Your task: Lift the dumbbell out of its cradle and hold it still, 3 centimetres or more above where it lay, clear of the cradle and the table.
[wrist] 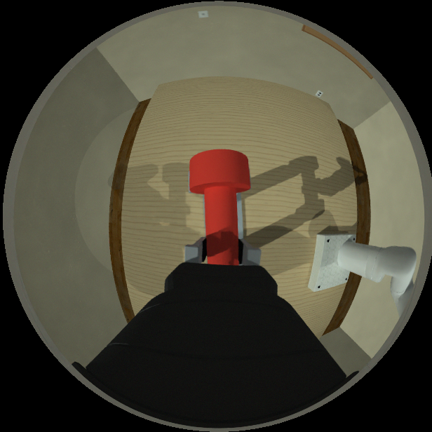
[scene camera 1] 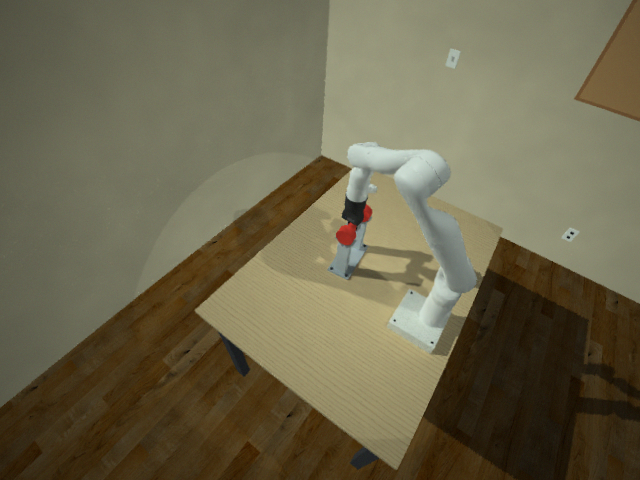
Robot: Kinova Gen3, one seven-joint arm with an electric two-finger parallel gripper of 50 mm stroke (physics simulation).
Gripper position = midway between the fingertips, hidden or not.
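Note:
A red dumbbell [wrist: 219, 174] appears in the wrist view, and scene camera 1 shows a grey cradle [scene camera 1: 347, 257]. The gripper [wrist: 222, 246] is visible too.

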